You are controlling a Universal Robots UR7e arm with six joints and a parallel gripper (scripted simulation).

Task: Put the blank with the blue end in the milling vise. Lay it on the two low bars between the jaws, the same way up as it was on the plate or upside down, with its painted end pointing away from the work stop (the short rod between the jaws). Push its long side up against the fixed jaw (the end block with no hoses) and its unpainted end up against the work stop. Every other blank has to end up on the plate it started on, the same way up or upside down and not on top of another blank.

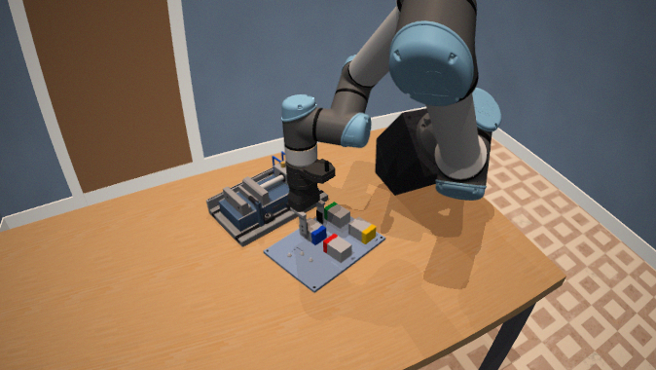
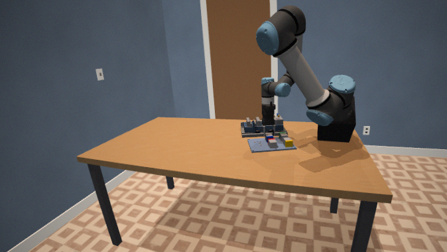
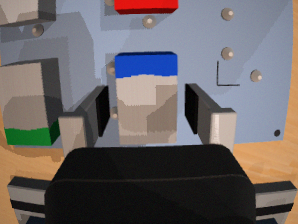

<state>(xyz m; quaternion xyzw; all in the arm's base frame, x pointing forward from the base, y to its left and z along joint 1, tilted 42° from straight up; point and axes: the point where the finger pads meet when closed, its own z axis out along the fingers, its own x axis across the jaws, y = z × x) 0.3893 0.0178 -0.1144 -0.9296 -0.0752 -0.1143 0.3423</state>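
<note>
The blue-ended blank lies 30 mm below my hand. Also, from my hand: green-ended blank: 90 mm behind, 30 mm below, 20 mm to the right; then red-ended blank: 90 mm to the left, 30 mm below, 20 mm behind; then grey plate: 50 mm below, 40 mm to the left, 10 mm behind.
</note>
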